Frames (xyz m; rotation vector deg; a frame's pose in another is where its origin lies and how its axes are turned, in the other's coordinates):
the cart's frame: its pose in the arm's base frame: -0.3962 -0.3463 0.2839 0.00 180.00 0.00
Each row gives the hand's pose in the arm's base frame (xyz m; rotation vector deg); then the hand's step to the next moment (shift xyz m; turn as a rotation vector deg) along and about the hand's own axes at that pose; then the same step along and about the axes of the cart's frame.
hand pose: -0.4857 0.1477 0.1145 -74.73 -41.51 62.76
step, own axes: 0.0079 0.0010 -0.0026 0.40 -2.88 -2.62
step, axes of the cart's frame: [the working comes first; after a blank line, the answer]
step, axes of the arm's base frame: 0.0050 0.0062 -0.0027 3.15 -0.40 2.29

-0.0050 0.0062 0.0027 -3.15 -0.40 -2.29
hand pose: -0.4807 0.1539 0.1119 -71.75 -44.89 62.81
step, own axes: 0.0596 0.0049 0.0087 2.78 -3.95 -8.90
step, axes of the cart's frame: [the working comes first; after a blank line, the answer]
step, axes of the arm's base frame: 0.0101 0.0589 -0.0093 9.94 -0.22 1.94

-0.0101 0.0589 0.0093 -9.94 -0.22 -1.94
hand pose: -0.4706 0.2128 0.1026 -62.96 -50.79 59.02
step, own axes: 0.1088 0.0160 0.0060 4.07 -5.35 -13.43
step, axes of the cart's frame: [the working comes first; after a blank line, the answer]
step, axes of the arm's base frame: 0.0225 0.1076 -0.0072 14.83 -0.38 2.33

-0.0225 0.1076 0.0072 -14.83 -0.38 -2.33
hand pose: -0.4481 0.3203 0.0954 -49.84 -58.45 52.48
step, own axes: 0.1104 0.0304 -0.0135 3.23 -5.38 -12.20
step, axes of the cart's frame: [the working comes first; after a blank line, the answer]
step, axes of the arm's base frame: 0.0339 0.1102 0.0027 13.47 -0.96 2.44

-0.0339 0.1102 -0.0027 -13.47 -0.96 -2.44
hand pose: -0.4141 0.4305 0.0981 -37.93 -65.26 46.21
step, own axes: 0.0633 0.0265 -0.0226 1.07 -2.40 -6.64
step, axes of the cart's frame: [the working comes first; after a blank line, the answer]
step, axes of the arm's base frame: 0.0289 0.0660 0.0050 7.07 -0.80 0.55

-0.0289 0.0660 -0.0050 -7.07 -0.80 -0.55
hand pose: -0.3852 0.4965 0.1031 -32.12 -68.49 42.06
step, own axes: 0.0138 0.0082 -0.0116 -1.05 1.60 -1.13
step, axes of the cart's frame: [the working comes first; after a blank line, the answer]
step, axes of the arm's base frame: 0.0120 0.0157 -0.0007 0.55 0.23 -2.14

-0.0120 0.0157 0.0007 -0.55 0.23 2.14
